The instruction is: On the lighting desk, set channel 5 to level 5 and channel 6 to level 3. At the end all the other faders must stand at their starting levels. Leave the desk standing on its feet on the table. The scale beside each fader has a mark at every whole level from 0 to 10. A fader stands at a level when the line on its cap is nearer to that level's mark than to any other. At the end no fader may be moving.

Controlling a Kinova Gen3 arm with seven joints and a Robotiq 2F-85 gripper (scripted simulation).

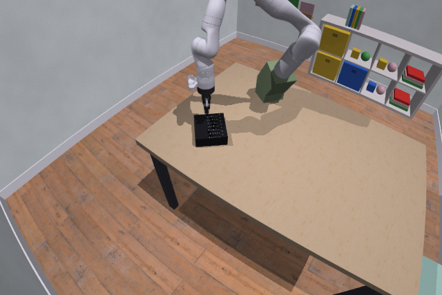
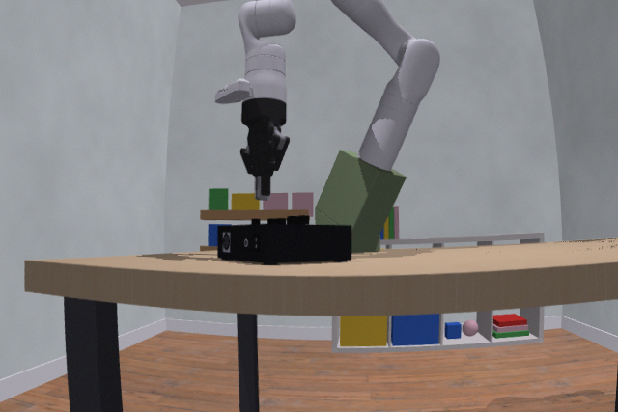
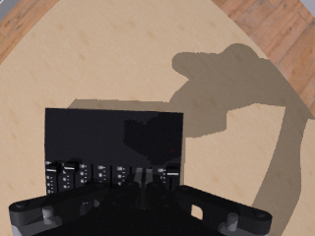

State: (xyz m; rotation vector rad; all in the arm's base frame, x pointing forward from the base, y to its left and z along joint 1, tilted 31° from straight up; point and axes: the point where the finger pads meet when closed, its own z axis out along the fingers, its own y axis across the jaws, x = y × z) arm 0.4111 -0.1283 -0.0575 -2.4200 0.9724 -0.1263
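Right now the channel 6 fader is 50 mm below my hand, 20 mm behind it and 10 mm to the left of it. The rest, counted from my hand: channel 5 fader 50 mm below, 30 mm to the left, 10 mm behind.
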